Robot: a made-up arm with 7 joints.
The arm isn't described. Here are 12 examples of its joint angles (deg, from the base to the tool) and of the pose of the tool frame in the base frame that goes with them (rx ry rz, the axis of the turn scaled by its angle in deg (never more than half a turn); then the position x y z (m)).
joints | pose
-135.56 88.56 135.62 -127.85 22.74 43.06 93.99 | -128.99 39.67 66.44 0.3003 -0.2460 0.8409
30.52 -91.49 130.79 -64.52 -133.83 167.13 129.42 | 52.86 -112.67 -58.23 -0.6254 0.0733 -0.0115
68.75 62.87 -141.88 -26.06 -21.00 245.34 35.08 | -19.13 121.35 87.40 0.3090 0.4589 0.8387
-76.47 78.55 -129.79 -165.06 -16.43 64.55 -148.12 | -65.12 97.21 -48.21 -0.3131 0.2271 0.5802
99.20 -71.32 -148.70 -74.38 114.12 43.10 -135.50 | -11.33 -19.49 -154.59 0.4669 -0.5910 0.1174
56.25 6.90 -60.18 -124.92 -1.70 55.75 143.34 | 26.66 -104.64 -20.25 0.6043 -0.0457 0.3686
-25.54 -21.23 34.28 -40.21 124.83 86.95 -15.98 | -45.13 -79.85 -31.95 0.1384 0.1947 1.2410
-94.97 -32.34 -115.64 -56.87 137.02 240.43 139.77 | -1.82 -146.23 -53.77 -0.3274 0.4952 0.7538
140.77 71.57 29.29 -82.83 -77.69 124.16 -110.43 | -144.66 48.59 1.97 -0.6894 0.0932 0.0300
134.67 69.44 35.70 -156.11 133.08 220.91 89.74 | -140.61 52.73 -87.42 -0.1319 -0.1009 0.0861
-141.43 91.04 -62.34 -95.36 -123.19 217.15 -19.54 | -141.62 16.67 1.52 -0.5082 0.1875 0.0977
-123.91 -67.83 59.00 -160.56 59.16 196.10 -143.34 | 86.47 23.10 -53.41 0.1487 -0.3515 0.6257
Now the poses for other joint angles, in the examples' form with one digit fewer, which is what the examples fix.
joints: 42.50 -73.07 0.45 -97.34 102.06 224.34 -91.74
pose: -54.1 40.2 -124.9 -0.053 -0.126 1.025
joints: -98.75 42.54 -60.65 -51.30 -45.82 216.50 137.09
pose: 22.4 -87.2 99.3 -0.380 -0.547 0.735
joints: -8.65 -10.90 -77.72 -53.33 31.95 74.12 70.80
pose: -44.0 133.1 -37.4 -0.080 -0.508 1.084
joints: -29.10 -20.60 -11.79 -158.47 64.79 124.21 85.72
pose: -9.4 132.1 40.7 0.345 -0.346 0.374
